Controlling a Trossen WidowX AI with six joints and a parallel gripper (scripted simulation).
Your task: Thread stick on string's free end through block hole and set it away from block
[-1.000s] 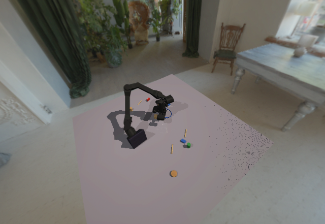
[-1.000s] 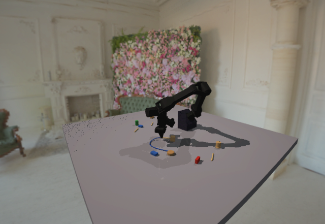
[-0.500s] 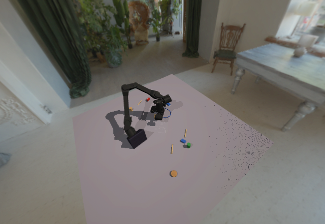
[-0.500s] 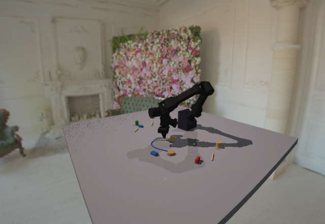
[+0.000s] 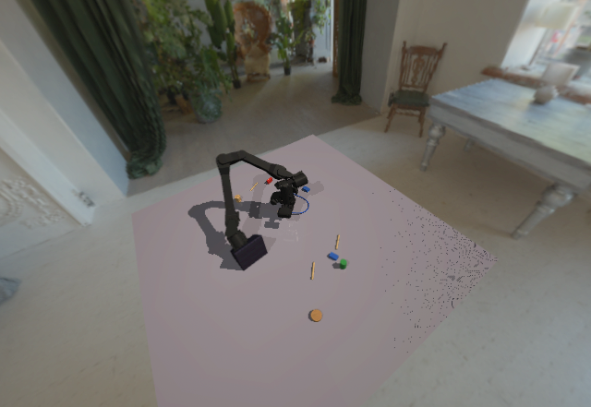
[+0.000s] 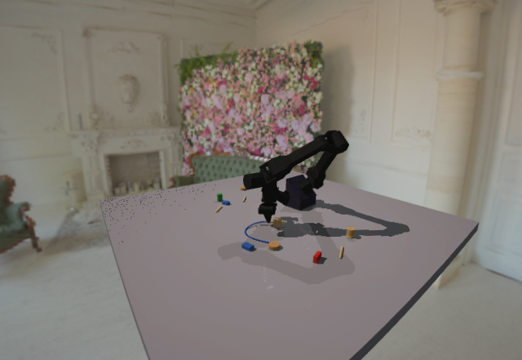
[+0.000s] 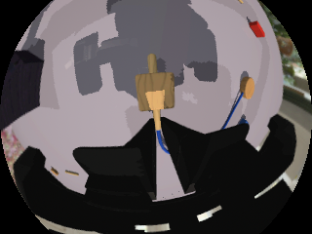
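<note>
Now: the wooden block 3 cm behind my gripper tip and 2 cm to the left of it. Also, from my gripper tip: wooden cylinder (19 cm behind, 26 cm to the left); red block (3 cm ahead, 29 cm to the left); blue piece (17 cm ahead, 10 cm to the left, 1 cm below).
</note>
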